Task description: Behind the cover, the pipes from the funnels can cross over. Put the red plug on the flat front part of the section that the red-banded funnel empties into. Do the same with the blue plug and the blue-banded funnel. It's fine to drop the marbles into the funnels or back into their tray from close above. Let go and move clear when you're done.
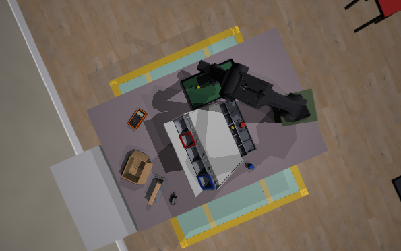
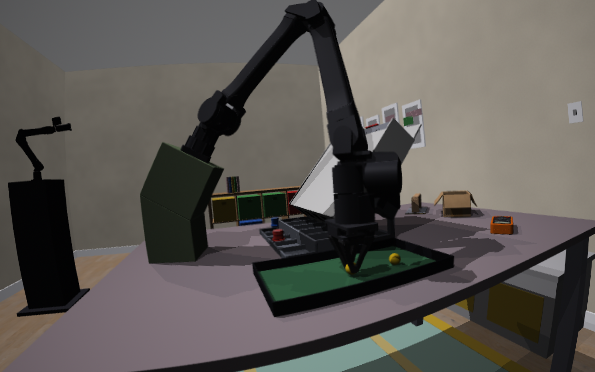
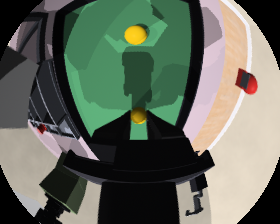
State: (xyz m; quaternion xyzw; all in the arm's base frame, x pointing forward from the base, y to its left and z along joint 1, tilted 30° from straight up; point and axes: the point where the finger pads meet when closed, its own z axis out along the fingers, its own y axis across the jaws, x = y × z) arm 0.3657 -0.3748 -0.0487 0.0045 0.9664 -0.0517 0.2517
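Right now my hand is 1 cm short of the green tray, 2 cm to the right of it and 2 cm above it. The rest, counted from my hand: orange multimeter 57 cm ahead, 1 cm to the left, 1 cm below; cardboard box 71 cm ahead, 30 cm to the left, 2 cm above; sloped grey cover 15 cm ahead, 35 cm to the left, 18 cm above.
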